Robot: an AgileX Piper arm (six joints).
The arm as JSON. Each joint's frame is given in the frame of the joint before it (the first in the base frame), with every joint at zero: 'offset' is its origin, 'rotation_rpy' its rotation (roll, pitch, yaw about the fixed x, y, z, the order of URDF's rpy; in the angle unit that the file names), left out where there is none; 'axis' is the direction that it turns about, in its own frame. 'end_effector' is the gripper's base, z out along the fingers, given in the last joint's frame.
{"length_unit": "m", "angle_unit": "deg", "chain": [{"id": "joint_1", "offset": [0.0, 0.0, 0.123], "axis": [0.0, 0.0, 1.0]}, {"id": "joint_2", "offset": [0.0, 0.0, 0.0], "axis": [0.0, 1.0, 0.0]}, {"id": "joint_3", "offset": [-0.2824, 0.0, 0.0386], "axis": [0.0, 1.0, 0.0]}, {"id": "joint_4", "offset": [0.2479, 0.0, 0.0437], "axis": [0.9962, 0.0, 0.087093]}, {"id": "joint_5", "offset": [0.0, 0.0, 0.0], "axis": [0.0, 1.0, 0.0]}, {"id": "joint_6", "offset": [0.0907, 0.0, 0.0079], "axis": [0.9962, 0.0, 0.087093]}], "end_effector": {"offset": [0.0, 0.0, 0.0], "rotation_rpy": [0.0, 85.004, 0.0]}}
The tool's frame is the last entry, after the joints.
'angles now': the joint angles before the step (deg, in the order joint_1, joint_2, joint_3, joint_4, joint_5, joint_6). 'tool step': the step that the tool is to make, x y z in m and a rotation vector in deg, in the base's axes. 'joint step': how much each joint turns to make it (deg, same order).
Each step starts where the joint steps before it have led.
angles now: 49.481 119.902 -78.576 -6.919 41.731 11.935
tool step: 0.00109 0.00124 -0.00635 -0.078 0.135 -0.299
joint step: -0.001 1.000 -0.138 -0.113 -0.684 0.443
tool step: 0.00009 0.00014 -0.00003 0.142 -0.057 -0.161
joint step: 0.000 0.001 0.017 0.001 -0.150 0.180
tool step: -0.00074 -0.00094 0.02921 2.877 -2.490 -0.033
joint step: 0.000 -4.051 -0.087 0.000 0.336 -0.001
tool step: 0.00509 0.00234 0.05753 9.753 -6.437 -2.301
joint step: -0.482 -6.339 -2.251 0.718 -2.879 1.904
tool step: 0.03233 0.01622 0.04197 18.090 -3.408 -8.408
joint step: -2.698 1.157 -8.474 7.720 -8.265 4.036
